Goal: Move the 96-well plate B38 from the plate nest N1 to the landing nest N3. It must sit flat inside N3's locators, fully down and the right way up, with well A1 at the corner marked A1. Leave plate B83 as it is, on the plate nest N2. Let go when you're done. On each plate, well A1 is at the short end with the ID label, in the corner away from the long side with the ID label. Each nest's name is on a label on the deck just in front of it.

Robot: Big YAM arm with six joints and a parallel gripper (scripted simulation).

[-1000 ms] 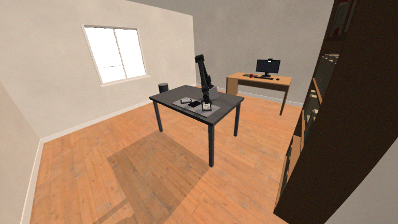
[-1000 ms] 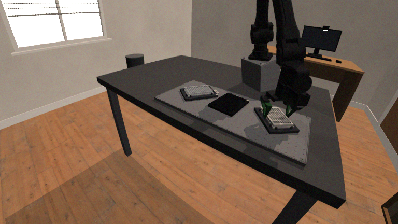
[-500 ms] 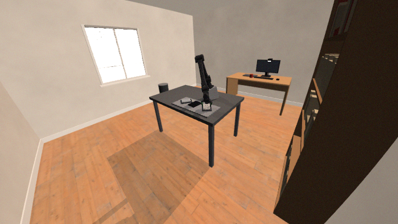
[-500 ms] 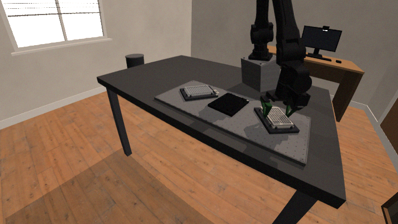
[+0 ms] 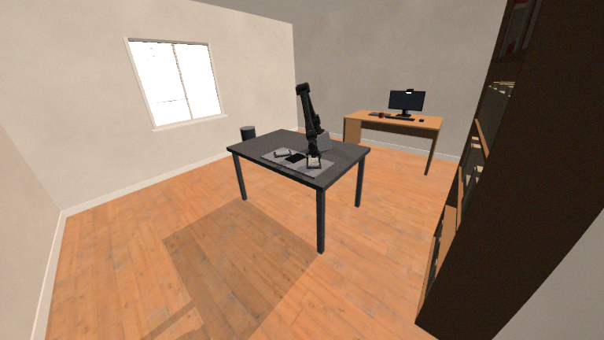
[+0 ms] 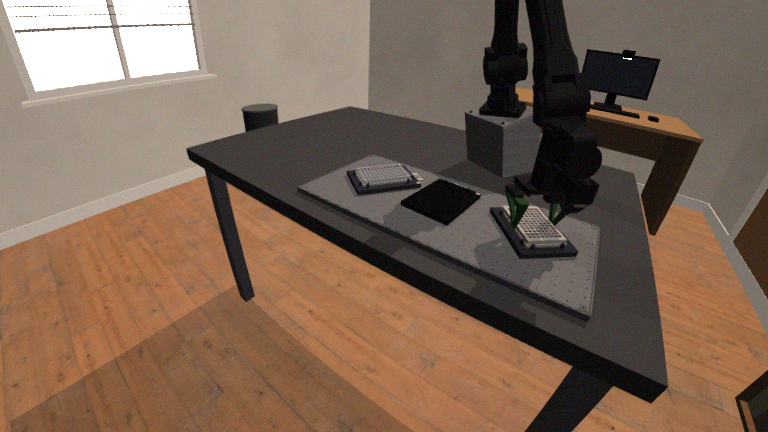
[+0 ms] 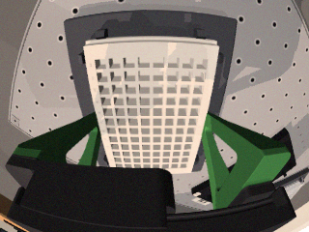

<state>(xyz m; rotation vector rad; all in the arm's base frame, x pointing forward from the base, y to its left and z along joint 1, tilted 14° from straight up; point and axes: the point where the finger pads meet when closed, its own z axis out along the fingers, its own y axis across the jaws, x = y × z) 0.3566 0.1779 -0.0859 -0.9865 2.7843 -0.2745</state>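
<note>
Now: hand 200 mm to the left of the flat black landing nest and 20 mm above it. From my hand the other things lie so: N1 label (80 mm behind, 60 mm to the right, 20 mm below).
</note>
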